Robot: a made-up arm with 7 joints. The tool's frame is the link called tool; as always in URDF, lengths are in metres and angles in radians. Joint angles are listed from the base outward.
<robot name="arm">
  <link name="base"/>
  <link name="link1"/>
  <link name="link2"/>
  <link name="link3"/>
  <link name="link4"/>
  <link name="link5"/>
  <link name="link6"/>
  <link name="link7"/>
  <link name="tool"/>
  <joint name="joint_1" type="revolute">
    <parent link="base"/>
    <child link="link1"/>
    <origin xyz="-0.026 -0.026 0.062" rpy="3.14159 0 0"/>
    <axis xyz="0 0 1"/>
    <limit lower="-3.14" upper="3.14"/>
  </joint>
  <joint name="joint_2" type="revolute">
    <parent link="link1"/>
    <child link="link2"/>
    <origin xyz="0.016 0.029 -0.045" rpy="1.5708 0 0"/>
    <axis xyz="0 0 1"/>
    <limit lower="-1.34" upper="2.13"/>
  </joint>
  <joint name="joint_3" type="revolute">
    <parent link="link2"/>
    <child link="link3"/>
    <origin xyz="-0.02 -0.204 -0.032" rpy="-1.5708 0 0"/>
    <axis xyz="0 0 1"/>
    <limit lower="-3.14" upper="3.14"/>
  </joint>
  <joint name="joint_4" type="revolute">
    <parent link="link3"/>
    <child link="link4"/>
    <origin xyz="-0.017 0.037 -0.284" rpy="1.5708 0 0"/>
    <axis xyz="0 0 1"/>
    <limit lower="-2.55" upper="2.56"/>
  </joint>
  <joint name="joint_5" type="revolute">
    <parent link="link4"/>
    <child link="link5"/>
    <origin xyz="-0.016 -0.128 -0.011" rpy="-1.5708 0 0"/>
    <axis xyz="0 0 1"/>
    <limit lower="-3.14" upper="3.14"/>
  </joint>
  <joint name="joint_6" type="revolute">
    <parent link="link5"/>
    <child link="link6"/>
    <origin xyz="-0.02 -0.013 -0.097" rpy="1.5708 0 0"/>
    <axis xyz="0 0 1"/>
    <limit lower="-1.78" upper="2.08"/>
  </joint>
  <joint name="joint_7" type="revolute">
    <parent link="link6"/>
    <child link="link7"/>
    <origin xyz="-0.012 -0.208 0.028" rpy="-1.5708 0 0"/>
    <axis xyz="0 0 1"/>
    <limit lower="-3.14" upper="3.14"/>
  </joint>
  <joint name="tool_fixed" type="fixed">
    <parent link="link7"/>
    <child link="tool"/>
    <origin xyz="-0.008 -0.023 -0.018" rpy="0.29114 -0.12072 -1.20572"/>
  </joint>
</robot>
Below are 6 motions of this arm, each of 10 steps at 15 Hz.
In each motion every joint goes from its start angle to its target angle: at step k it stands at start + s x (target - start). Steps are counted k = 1, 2, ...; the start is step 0. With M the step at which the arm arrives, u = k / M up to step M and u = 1 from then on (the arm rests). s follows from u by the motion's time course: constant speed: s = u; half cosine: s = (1 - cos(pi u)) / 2; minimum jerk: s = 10 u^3 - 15 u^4 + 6 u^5.
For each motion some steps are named. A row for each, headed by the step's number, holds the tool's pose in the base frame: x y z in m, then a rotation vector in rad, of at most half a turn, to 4 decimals.
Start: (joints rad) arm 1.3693 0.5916 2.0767 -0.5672 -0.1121 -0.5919 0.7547
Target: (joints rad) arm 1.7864 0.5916 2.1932 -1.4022 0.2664 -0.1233 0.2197
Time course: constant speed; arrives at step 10
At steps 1, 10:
1: 0.3423 -0.5429 0.6057 0.6624 -1.9647 -0.9280
10: 0.1550 -0.6067 0.3708 0.3377 -1.7845 -1.5099

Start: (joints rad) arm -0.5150 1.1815 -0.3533 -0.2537 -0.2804 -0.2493 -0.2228
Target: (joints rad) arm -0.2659 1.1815 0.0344 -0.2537 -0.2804 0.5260 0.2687
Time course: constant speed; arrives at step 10
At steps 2, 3, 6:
2: 0.7088 0.2014 0.6618 -0.8451 -2.0891 1.1190
3: 0.7169 0.2037 0.6532 -0.9165 -1.9980 1.2336
6: 0.7423 0.2010 0.6159 -1.1030 -1.6786 1.5565

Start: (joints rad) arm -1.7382 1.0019 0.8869 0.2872 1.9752 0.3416 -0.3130
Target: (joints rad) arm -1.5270 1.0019 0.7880 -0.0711 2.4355 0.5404 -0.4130
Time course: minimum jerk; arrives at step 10
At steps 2, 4, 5, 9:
2: 0.0746 0.7726 0.6154 2.5539 0.0739 -0.5109
4: 0.0884 0.7498 0.6557 2.6850 0.0355 -0.4029
5: 0.0959 0.7303 0.6829 2.7769 0.0073 -0.3200
9: 0.1067 0.6652 0.7483 3.0164 -0.0767 -0.0626

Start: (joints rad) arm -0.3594 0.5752 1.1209 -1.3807 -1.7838 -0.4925 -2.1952
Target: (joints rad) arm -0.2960 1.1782 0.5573 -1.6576 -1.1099 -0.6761 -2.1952
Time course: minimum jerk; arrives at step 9
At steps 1, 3, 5, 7, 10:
1: -0.1056 0.1903 0.7853 -2.0496 1.3028 -1.2230
3: -0.0633 0.1574 0.7732 -2.0179 1.2540 -1.0975
5: 0.0317 0.0792 0.7331 -1.8944 1.2303 -0.8104
7: 0.1112 0.0108 0.6769 -1.7283 1.2815 -0.5689
10: 0.1290 -0.0052 0.6600 -1.6798 1.3021 -0.5135

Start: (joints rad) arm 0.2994 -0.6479 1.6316 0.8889 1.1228 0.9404 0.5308
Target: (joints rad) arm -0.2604 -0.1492 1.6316 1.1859 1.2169 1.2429 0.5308
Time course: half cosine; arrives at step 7
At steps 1, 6, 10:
1: -0.6256 -0.2599 0.4941 -0.1548 0.9818 0.0411
6: -0.2448 -0.4458 0.5625 0.0828 1.2595 0.6653
10: -0.2235 -0.4461 0.5645 0.0949 1.2822 0.6903

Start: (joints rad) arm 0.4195 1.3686 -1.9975 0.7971 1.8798 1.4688 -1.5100
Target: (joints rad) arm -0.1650 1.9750 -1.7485 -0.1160 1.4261 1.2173 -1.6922
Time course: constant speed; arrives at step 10
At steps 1, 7, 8, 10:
1: 0.7455 -0.1370 0.0579 0.2479 -0.5077 0.8105
7: 0.7291 0.0127 -0.2605 0.5871 -0.1854 0.3918
8: 0.7112 0.0296 -0.3103 0.5915 -0.1357 0.3172
10: 0.6664 0.0512 -0.4028 0.5585 -0.0538 0.1744

